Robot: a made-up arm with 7 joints. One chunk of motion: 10 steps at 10 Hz.
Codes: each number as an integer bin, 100 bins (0 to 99) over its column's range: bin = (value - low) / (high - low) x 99, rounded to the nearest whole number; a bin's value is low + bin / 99 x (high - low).
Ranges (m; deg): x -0.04..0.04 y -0.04..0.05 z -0.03..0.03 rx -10..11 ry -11..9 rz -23..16
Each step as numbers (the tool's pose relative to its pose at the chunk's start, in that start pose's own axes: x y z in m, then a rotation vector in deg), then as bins.
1 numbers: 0.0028 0.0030 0.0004 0.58 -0.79 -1.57
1 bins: 53 47 50 50 51 54
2 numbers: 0.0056 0.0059 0.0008 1.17 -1.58 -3.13
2 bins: 56 50 51 53 47 50
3 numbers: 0.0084 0.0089 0.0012 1.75 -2.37 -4.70
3 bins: 60 54 51 55 43 46
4 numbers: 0.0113 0.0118 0.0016 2.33 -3.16 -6.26
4 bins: 63 57 52 58 39 42
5 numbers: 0.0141 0.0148 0.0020 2.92 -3.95 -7.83
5 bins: 67 60 53 61 35 39
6 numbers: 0.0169 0.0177 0.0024 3.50 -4.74 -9.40
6 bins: 70 63 53 64 31 35
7 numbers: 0.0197 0.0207 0.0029 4.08 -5.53 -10.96
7 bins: 74 67 54 66 27 31
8 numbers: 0.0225 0.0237 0.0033 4.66 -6.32 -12.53
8 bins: 77 70 55 69 23 27
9 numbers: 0.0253 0.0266 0.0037 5.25 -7.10 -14.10
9 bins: 81 73 56 72 19 23
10 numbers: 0.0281 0.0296 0.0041 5.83 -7.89 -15.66
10 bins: 84 77 56 75 15 19
